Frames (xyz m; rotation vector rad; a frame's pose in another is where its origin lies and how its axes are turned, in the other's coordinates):
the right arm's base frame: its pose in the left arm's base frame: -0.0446 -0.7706 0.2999 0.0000 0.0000 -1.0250
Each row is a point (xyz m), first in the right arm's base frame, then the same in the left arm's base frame.
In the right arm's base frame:
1: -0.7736 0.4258 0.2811
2: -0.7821 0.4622 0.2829
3: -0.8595 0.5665 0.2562
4: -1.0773 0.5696 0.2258
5: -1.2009 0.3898 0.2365
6: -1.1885 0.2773 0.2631
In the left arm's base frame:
1: -0.0822 0.1116 0.5810
2: -0.0555 0.1378 0.5828
3: -0.0066 0.2581 0.5561
4: -0.1170 0.4459 0.5257
5: -0.3348 0.4582 0.5364
6: -0.4245 0.3892 0.5630

